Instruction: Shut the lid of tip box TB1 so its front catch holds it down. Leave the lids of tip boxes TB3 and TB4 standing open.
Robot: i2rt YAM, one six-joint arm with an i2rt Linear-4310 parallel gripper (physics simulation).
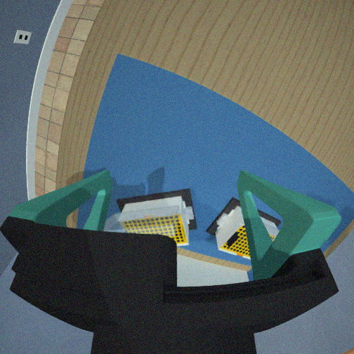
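My gripper (174, 176) is open, its green fingers wide apart with nothing between the tips. A tip box (156, 227) with a white body and a yellow perforated rack lies below and between the fingers, on a dark base (155, 195). A translucent piece, possibly part of a lid, shows at its left side, partly behind the left finger. A second tip box (227, 234), also white with a yellow rack, stands turned at an angle, partly hidden by the right finger. No TB labels can be read, so I cannot tell which box is which, nor clearly how their lids stand.
Both boxes are on a blue mat (165, 115) on a wooden surface (230, 45). A pale flat panel (212, 270) shows beyond the wooden edge, partly behind the gripper body. A tiled strip (55, 95) and a wall socket (22, 37) are at the left.
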